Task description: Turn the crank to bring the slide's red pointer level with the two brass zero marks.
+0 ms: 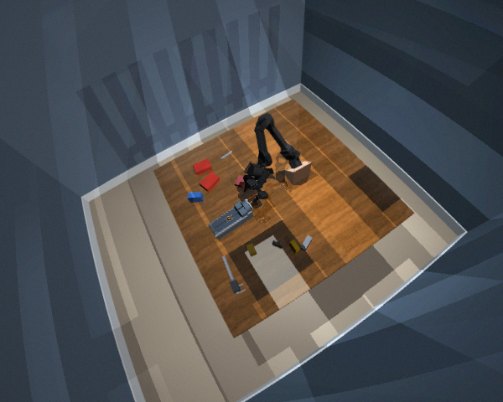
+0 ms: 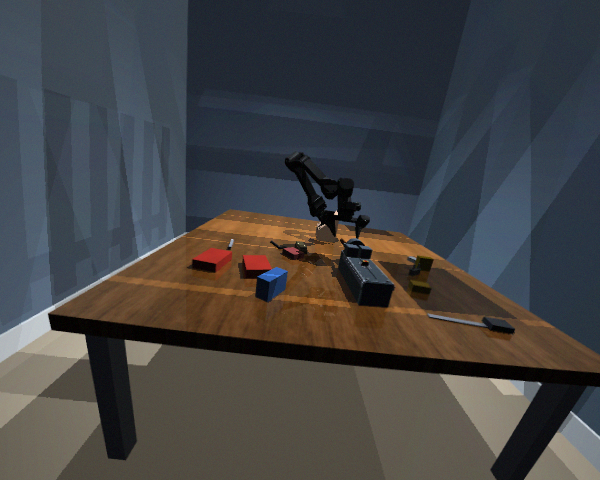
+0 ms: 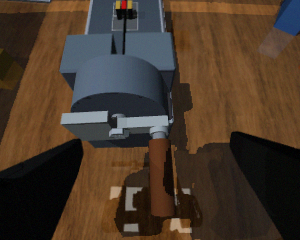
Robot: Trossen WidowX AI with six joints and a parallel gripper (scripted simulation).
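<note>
My gripper tip is 20 mm past the brown crank handle, 10 mm to the left of it and 20 mm above it. The rest, counted from my gripper tip: pink block: 10 mm behind, 200 mm to the right, 100 mm below; then ochre block: 110 mm ahead, 270 mm to the left, 100 mm below; then red pointer: 160 mm ahead, 60 mm to the left, 30 mm below.
</note>
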